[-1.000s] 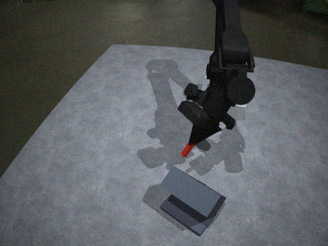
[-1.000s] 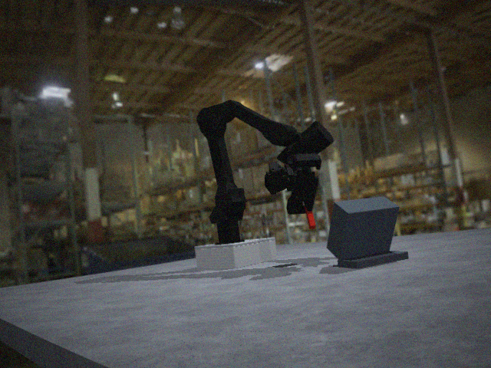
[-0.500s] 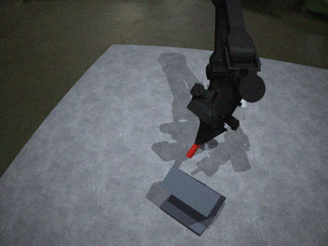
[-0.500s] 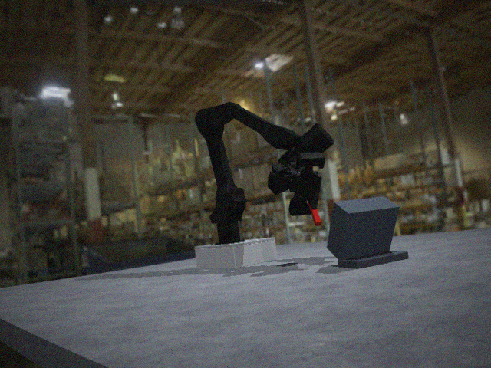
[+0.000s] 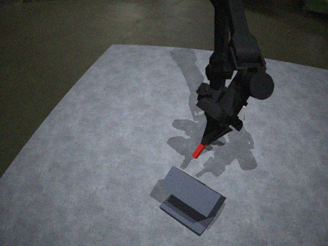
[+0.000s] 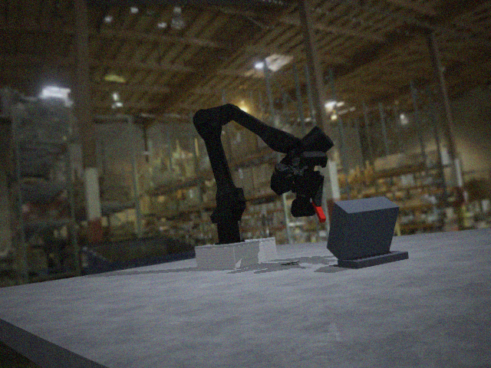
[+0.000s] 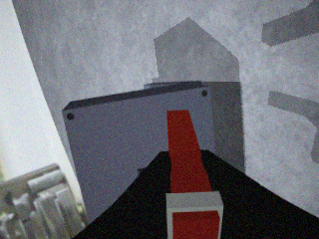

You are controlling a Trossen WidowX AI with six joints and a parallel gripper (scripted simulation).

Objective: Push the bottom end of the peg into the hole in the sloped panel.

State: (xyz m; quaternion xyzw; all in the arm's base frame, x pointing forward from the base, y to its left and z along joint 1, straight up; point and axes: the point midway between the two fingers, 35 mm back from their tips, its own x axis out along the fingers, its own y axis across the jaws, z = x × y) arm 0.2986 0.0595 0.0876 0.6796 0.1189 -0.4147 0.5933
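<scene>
My gripper tip is 110 mm short of the grey sloped panel, 20 mm to the right of it and 50 mm above it. Also, from my gripper tip: red square peg (10 mm behind, 10 mm above); then dark base plate (130 mm ahead, 10 mm to the left, 120 mm below).
</scene>
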